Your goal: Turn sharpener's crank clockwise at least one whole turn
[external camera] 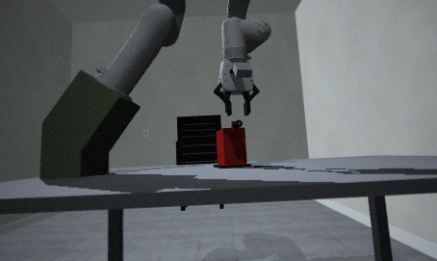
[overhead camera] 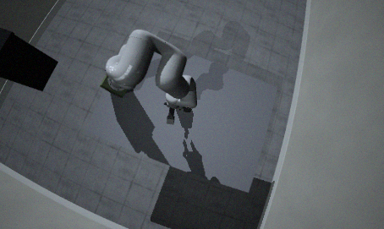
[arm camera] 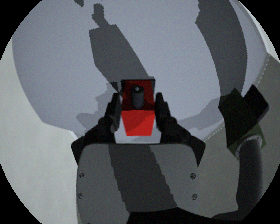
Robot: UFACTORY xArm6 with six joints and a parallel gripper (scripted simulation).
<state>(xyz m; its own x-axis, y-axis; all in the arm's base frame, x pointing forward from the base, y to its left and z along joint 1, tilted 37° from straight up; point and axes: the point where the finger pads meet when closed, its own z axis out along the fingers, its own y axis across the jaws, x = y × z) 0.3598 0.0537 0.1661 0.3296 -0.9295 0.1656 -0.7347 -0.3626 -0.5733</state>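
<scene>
Right now my hand is 4 cm above the crank knob, 2 cm to the right of it and 1 cm past it.
</scene>
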